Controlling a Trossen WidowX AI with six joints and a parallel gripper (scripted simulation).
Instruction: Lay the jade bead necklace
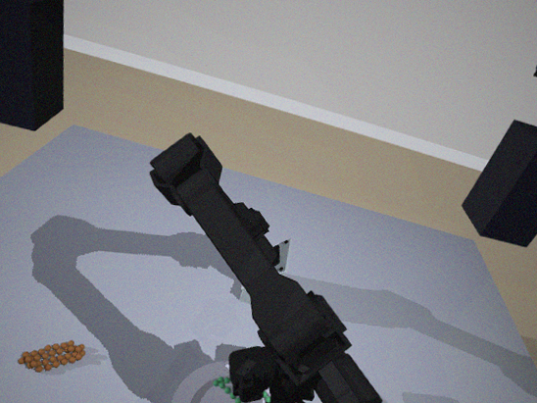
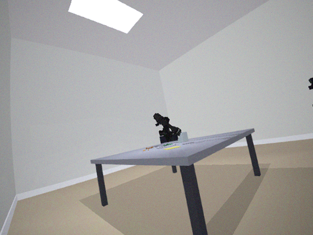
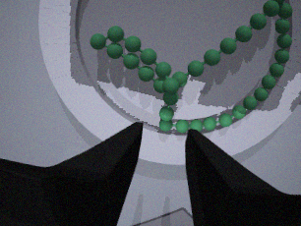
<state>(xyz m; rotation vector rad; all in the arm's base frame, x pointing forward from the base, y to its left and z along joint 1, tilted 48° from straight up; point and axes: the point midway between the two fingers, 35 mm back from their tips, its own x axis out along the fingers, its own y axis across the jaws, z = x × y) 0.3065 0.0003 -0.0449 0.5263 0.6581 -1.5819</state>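
Right now the round bead board is 5 cm to the right of my gripper tip and 3 cm below it. From my gripper tip the other things lie so: yellow strip (19 cm ahead, 17 cm to the left, 4 cm below); flat grey square (5 cm behind, 18 cm to the left, 4 cm below).
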